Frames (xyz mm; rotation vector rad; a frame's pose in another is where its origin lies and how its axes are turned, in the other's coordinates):
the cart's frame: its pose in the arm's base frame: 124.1 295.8 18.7 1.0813 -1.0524 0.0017
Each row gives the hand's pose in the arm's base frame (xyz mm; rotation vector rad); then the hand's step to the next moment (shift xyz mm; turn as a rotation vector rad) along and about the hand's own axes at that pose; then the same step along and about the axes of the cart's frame.
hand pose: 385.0 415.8 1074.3 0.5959 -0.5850 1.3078
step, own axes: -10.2 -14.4 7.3 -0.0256 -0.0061 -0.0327
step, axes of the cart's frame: 11.3 -15.3 1.8 -0.0288 -0.0295 -0.0079
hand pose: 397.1 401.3 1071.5 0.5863 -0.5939 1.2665
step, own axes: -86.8 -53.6 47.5 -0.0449 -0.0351 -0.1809
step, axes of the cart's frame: 44.2 -90.3 50.5 -0.1324 -0.0903 -0.1015
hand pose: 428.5 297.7 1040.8 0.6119 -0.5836 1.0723
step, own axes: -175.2 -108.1 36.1 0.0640 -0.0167 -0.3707
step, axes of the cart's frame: 16.1 -186.0 93.9 -0.2396 -0.0433 -0.2873
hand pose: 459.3 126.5 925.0 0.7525 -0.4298 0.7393
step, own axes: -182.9 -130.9 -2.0 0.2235 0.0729 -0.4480
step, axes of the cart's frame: -64.6 -184.0 112.1 -0.2355 0.0837 -0.4399
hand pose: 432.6 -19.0 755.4 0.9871 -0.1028 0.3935
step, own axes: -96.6 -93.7 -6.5 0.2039 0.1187 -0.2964
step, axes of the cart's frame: -70.5 -82.3 80.1 -0.1160 0.1193 -0.3403
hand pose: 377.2 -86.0 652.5 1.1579 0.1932 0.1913
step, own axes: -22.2 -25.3 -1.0 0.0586 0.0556 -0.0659
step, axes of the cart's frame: -20.0 -14.0 23.2 -0.0082 0.0475 -0.0924
